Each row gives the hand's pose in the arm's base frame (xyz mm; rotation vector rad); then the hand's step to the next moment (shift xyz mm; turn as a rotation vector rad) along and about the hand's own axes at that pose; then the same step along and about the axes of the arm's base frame.
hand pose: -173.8 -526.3 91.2 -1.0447 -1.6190 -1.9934
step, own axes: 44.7 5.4 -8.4 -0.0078 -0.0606 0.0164
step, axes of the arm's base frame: -28.4 -2.0 35.9 -0.0312 0.0308 -0.0456
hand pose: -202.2 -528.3 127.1 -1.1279 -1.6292 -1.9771
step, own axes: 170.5 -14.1 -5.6 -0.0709 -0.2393 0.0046
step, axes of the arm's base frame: -118.6 36.0 118.1 -0.1197 0.0568 -0.2116
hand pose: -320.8 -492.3 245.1 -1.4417 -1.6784 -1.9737
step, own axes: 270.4 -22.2 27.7 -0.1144 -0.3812 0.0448
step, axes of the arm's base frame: -139.0 146.9 183.0 -0.1695 0.1211 -0.3421
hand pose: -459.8 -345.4 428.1 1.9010 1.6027 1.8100
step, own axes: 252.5 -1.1 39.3 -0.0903 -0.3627 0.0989
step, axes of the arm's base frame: -30.0 195.3 162.1 -0.1228 0.1601 -0.3298
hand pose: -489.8 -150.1 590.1 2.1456 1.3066 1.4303
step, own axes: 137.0 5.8 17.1 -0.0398 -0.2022 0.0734
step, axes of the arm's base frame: 33.3 108.4 79.0 -0.0520 0.1022 -0.1863
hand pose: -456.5 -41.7 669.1 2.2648 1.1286 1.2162
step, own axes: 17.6 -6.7 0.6 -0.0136 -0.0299 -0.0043
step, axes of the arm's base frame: 2.9 17.9 5.3 -0.0225 0.0080 -0.0230
